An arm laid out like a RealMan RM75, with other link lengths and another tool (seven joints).
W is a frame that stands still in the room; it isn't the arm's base.
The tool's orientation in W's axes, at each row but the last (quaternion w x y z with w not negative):
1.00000, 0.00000, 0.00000, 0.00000
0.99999, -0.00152, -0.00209, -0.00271
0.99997, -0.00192, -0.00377, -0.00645
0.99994, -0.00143, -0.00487, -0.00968
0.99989, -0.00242, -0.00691, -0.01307
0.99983, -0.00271, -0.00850, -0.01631
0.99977, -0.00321, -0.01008, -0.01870
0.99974, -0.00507, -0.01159, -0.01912
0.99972, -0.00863, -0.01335, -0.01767
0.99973, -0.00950, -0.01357, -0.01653
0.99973, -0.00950, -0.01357, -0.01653
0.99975, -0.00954, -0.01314, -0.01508
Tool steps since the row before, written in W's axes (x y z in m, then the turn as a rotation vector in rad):
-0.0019, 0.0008, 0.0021, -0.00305, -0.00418, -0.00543
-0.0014, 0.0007, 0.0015, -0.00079, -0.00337, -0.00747
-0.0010, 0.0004, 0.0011, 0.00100, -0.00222, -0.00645
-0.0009, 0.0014, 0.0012, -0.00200, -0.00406, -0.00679
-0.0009, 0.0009, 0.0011, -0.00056, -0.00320, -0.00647
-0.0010, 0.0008, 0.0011, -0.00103, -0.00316, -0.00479
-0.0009, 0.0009, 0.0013, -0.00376, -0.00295, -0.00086
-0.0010, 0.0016, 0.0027, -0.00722, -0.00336, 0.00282
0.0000, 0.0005, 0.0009, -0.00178, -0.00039, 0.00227
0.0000, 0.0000, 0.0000, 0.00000, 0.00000, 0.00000
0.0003, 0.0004, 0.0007, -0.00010, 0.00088, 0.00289
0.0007, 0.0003, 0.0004, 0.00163, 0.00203, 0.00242
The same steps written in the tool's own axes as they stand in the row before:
-0.0019, 0.0008, 0.0021, -0.00305, -0.00418, -0.00543
-0.0014, 0.0007, 0.0015, -0.00080, -0.00335, -0.00748
-0.0010, 0.0004, 0.0011, 0.00098, -0.00218, -0.00647
-0.0009, 0.0014, 0.0012, -0.00199, -0.00408, -0.00678
-0.0009, 0.0009, 0.0011, -0.00057, -0.00318, -0.00648
-0.0010, 0.0008, 0.0011, -0.00101, -0.00317, -0.00479
-0.0009, 0.0009, 0.0013, -0.00366, -0.00308, -0.00080
-0.0010, 0.0015, 0.0027, -0.00702, -0.00366, 0.00295
0.0000, 0.0005, 0.0009, -0.00170, -0.00049, 0.00231
0.0000, 0.0000, 0.0000, 0.00000, 0.00000, 0.00000
0.0003, 0.0004, 0.0007, -0.00005, 0.00082, 0.00291
0.0007, 0.0003, 0.0004, 0.00163, 0.00203, 0.00242

